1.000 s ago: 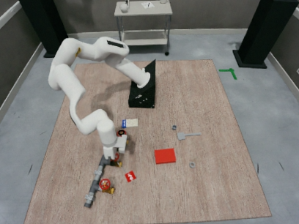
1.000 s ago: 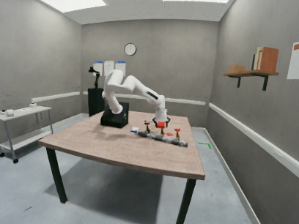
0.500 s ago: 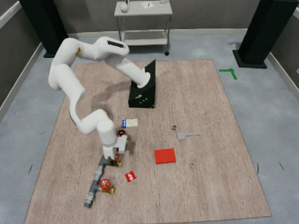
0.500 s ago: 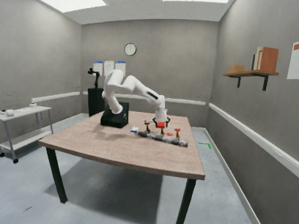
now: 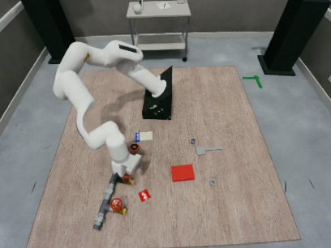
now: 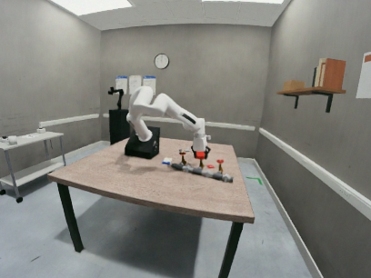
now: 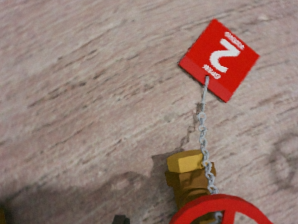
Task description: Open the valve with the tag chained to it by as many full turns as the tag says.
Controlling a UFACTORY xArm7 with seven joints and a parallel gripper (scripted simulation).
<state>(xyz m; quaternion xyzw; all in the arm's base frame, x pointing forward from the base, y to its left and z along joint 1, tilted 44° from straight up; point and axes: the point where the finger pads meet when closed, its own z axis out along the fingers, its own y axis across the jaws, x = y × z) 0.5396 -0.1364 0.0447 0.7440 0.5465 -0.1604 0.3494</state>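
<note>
Now: hand 70 mm short of the red square tag, 90 mm to the right of it and 100 mm above it. From my hand the other things lie so: grey key-shaped tool 210 mm behind, 430 mm to the left, 100 mm below; white card 280 mm behind, 50 mm to the left, 100 mm below; red block 60 mm behind, 290 mm to the left, 90 mm below.
</note>
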